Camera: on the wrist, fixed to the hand. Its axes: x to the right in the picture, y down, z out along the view.
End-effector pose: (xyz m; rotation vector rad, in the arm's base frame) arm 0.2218 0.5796 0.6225 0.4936 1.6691 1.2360
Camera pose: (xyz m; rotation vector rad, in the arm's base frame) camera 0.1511 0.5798 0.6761 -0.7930 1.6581 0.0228
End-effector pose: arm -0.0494 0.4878 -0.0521 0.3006 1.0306 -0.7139
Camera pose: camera -0.0471 0.5650 -0.0958 -0.3661 1.3452 -2.1465
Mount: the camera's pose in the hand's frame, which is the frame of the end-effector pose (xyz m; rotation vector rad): 0.0077 0.0628 -0.0622 0.1518 0.2354 -1.5102
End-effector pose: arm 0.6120 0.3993 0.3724 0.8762 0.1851 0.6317
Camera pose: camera 0.5657 0.4744 0.3815 0.5749 0.9920 -0.7101
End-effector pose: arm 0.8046 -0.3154 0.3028 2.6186 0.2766 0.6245
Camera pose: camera 0.7879 -0.3463 0.3843 1.6537 2.0746 0.2974
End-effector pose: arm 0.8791 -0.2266 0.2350 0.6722 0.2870 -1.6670
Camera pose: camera 0.9555 -0.2130 0.1920 -0.7268 -0.9074 2.7329
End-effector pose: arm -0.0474 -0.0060 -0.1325 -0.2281 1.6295 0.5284
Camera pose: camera -0.1315 0.0211 -0.1243 -1.2798 1.2567 -0.7936
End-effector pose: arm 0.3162 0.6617 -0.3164 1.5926 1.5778 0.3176
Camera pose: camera 0.3178 0.7022 -0.2375 0.1146 2.5258 -0.4670
